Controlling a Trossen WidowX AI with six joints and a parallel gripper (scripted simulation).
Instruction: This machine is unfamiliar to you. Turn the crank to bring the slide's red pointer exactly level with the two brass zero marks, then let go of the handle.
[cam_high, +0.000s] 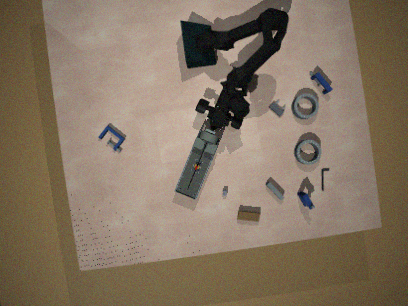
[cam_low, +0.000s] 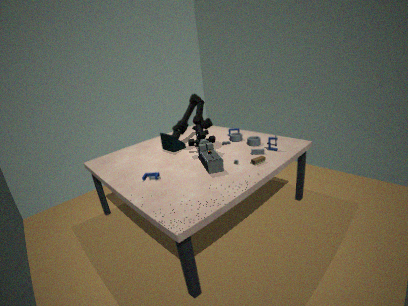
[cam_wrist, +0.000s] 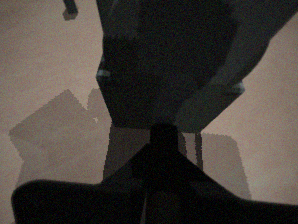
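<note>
The dark handle is 30 mm above my gripper tip, 20 mm behind it and 10 mm to the left of it. Round my gripper tip: small grey cube 270 mm ahead, 20 mm to the left, 20 mm below; red pointer 150 mm ahead, 80 mm to the right, 50 mm above; grey bar 280 mm ahead, 220 mm to the left, 20 mm below.
</note>
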